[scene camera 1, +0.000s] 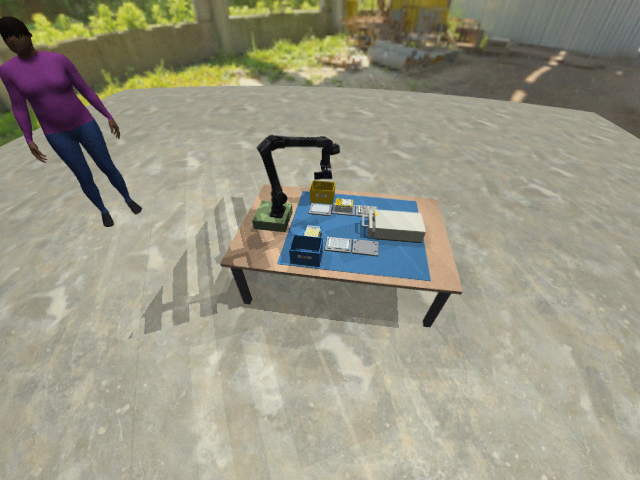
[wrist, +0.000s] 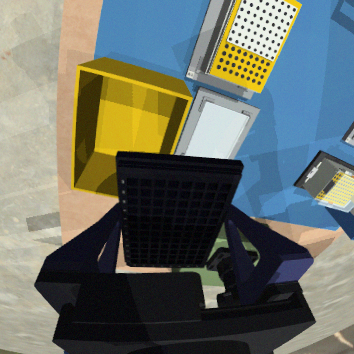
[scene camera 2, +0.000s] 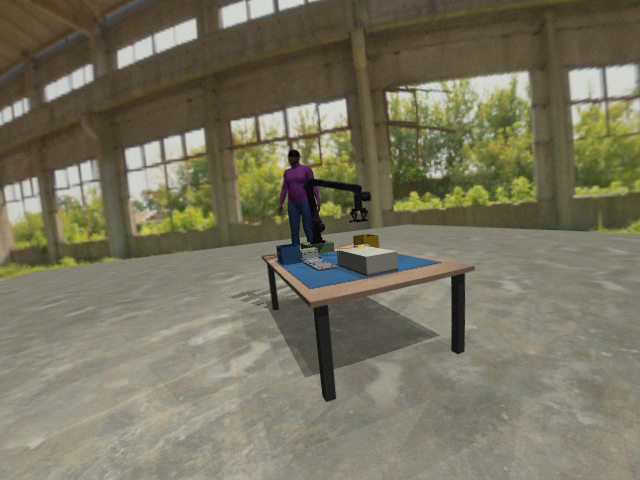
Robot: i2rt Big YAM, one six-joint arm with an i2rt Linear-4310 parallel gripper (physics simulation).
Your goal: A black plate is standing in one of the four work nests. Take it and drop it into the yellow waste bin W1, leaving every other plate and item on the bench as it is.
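Pixels of known places: gripper, fingertip midpoint: (scene camera 1: pixel 325 175) (wrist: pixel 173 207); arm's base, link origin: (scene camera 1: pixel 278 212) (wrist: pixel 230 258) (scene camera 2: pixel 317 243).
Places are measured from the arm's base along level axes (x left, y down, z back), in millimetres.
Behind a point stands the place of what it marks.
Observation:
The black plate (wrist: pixel 172 187) @[x 283, y -176, z -315 mm], with a grid of dark wells, is held between the two fingers of my gripper (wrist: pixel 173 207) @[x 272, y -165, z -287 mm] (scene camera 1: pixel 323 174) @[x 272, y -165, z -287 mm] (scene camera 2: pixel 358 217) @[x 272, y -165, z -287 mm] in the wrist view. In the scene views the plate is too small and dark to tell from the gripper. The gripper is shut on it and hangs high, well above the bench. The yellow waste bin W1 (scene camera 1: pixel 322 195) @[x 262, y 2, z -269 mm] (scene camera 2: pixel 366 240) @[x 289, y -15, z -349 mm] (wrist: pixel 145 79) @[x 322, y -22, z -348 mm] stands upright at the back edge. In scene camera 1 the gripper appears above the bin. In the wrist view the plate covers the bin's lower right corner; the visible part of its inside is bare.
Beside the bin are a nest with a pale plate (wrist: pixel 220 127) @[x 175, y 57, z -299 mm] (scene camera 1: pixel 320 208) @[x 171, y 57, z -271 mm] and a yellow-and-white perforated box (wrist: pixel 257 45) @[x 203, y 0, z -435 mm] (scene camera 1: pixel 344 202) @[x 202, y 1, z -444 mm]. A blue bin (scene camera 1: pixel 306 253) @[x -375, y -31, z -294 mm] (scene camera 2: pixel 288 254) @[x -325, y 8, z -368 mm] and a yellow-topped stack (scene camera 1: pixel 312 230) @[x -120, y 20, z -273 mm] (wrist: pixel 337 187) @[x -141, y 20, z -280 mm] stand opposite. A white device (scene camera 1: pixel 399 225) @[x -15, y -25, z -833 mm] (scene camera 2: pixel 368 259) @[x -32, y -9, z -1002 mm] stands farther off.

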